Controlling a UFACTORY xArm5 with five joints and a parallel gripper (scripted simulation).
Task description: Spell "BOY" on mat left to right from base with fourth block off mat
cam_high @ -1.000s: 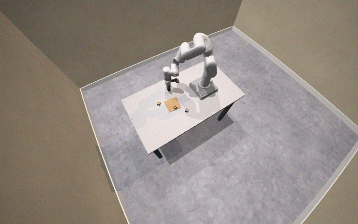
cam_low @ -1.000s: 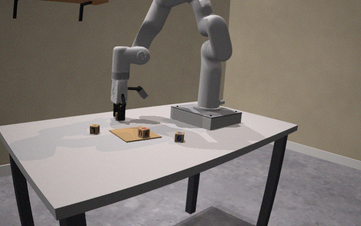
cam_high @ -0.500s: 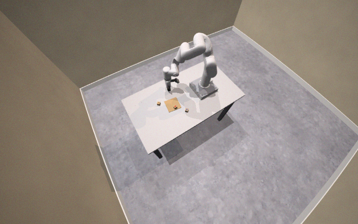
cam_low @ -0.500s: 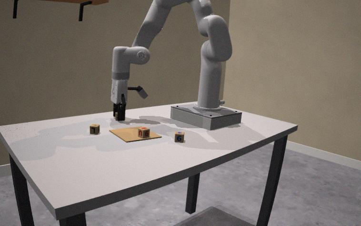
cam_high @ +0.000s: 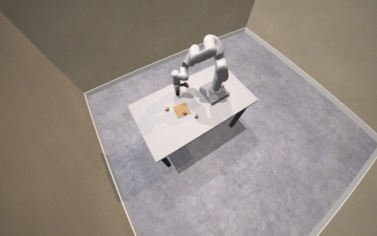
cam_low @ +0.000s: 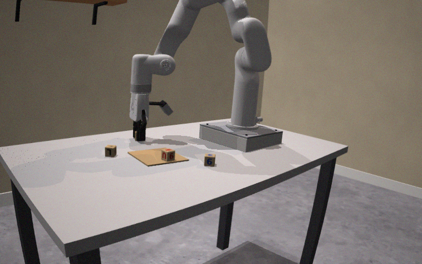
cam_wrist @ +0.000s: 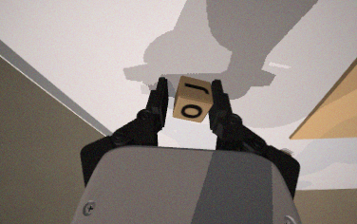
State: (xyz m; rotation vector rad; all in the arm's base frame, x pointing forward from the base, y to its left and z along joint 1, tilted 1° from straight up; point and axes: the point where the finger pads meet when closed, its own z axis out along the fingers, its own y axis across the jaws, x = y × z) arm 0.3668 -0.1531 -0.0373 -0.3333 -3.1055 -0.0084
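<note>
The wooden block is 1 cm below my hand. The rest, counted from my hand: tan mat 5 cm ahead, 21 cm to the left, 2 cm below.
</note>
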